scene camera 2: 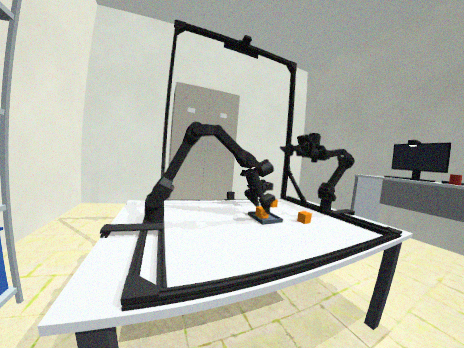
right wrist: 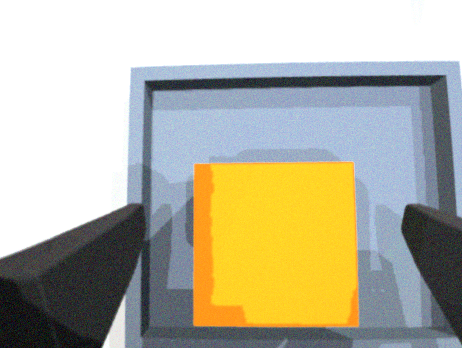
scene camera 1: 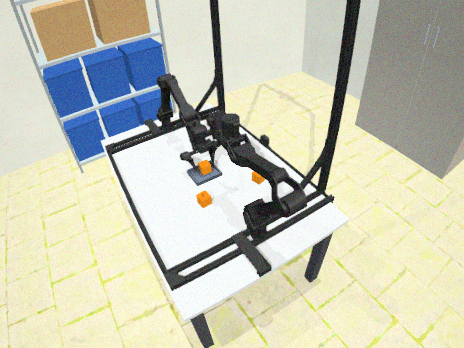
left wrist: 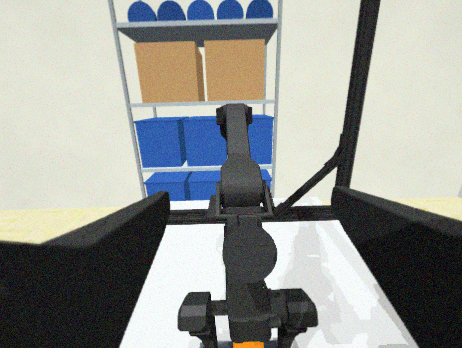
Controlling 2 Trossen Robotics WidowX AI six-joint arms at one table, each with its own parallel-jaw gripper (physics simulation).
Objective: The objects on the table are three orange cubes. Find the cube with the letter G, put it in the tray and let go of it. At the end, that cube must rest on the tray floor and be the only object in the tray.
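Where they show: left gripper, fingertip midpoint: [scene camera 2: 285, 147] [scene camera 1: 205, 118] [left wrist: 250, 196]; right gripper, fingertip midpoint: [scene camera 2: 263, 211] [right wrist: 273, 217] [scene camera 1: 205, 167]; left arm's base, origin of the base link: [scene camera 2: 325, 209] [scene camera 1: 257, 232]; right arm's base, origin of the base link: [scene camera 2: 153, 219] [scene camera 1: 167, 126].
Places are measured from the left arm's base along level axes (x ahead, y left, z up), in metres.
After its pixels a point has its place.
Note:
An orange cube [scene camera 1: 205, 167] {x 0.421, y -0.003, z 0.027 m} [scene camera 2: 261, 212] {x 0.462, y 0.013, z 0.016 m} [right wrist: 280, 240] {x 0.443, y -0.008, z 0.032 m} sits inside the dark blue-grey tray [scene camera 1: 200, 181] {x 0.379, y 0.049, z -0.001 m} [right wrist: 290, 71] {x 0.380, y 0.001, z -0.001 m}; its visible faces show no readable letter. My right gripper [scene camera 1: 204, 163] {x 0.437, y -0.008, z 0.015 m} [scene camera 2: 266, 206] {x 0.437, y -0.008, z 0.015 m} [right wrist: 273, 217] {x 0.437, y -0.008, z 0.015 m} is open around this cube, with a gap on both sides. A second orange cube [scene camera 1: 203, 199] {x 0.247, y 0.099, z 0.025 m} [scene camera 2: 304, 217] {x 0.287, y 0.108, z 0.011 m} lies on the table below the tray in scene camera 1, with a faint unreadable mark on top. A third orange cube [scene camera 1: 258, 177] {x 0.232, y -0.168, z 0.021 m} [scene camera 2: 274, 203] {x 0.258, y -0.161, z 0.006 m} lies to the right of the tray there. My left gripper [scene camera 2: 285, 149] {x 0.350, y 0.000, z 0.326 m} is open and empty, high above the table.
The left arm [scene camera 1: 260, 162] {x -0.011, y 0.006, z 0.352 m} [scene camera 2: 335, 182] {x -0.035, y 0.019, z 0.165 m} reaches over the side of the table [scene camera 1: 150, 200] {x 0.414, y 0.287, z -0.019 m} near the third cube. Black rails and upright posts [scene camera 1: 345, 75] {x 0.017, y -0.360, z 0.531 m} frame the table. A shelf with blue bins [scene camera 1: 105, 75] [left wrist: 160, 142] stands beyond it.

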